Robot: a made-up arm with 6 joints.
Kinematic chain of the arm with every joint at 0, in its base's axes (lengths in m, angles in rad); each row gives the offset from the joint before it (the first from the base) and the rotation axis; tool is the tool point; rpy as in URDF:
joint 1: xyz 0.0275 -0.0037 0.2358 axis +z
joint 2: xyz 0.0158 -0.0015 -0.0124 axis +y
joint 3: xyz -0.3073 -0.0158 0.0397 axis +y
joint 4: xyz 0.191 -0.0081 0.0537 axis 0.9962 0 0.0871
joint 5: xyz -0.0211 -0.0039 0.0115 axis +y
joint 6: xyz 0.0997 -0.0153 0.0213 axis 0.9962 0 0.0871
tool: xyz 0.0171 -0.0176 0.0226 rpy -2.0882 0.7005 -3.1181
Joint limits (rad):
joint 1: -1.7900..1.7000
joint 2: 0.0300..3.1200
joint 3: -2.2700..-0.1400
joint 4: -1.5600..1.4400
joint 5: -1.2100..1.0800
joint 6: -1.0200..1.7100
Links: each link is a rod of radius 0.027 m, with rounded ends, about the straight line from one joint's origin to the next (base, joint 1, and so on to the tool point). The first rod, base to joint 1, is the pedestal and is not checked.
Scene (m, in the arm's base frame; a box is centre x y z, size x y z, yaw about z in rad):
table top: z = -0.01
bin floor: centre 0.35 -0.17 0 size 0.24 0.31 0.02 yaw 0.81
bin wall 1: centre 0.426 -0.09 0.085 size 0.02 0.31 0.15 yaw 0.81
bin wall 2: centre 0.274 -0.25 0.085 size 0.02 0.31 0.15 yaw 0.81
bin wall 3: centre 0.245 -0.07 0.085 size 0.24 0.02 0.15 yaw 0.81
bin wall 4: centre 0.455 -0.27 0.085 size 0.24 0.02 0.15 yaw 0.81
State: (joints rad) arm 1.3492 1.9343 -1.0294 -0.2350 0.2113 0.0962
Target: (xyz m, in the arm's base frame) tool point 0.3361 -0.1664 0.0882
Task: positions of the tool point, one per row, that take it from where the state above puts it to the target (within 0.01 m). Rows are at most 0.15 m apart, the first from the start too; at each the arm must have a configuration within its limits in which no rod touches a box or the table.
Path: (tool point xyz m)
1: 0.2843 0.3304 0.3508
2: 0.3680 0.2439 0.3794
3: 0.4196 0.1389 0.4082
4: 0.4363 0.0272 0.4374
5: 0.4195 -0.0798 0.4669
6: 0.4401 -0.1250 0.3271
7: 0.4083 -0.1569 0.1954
8: 0.3361 -0.1664 0.0882

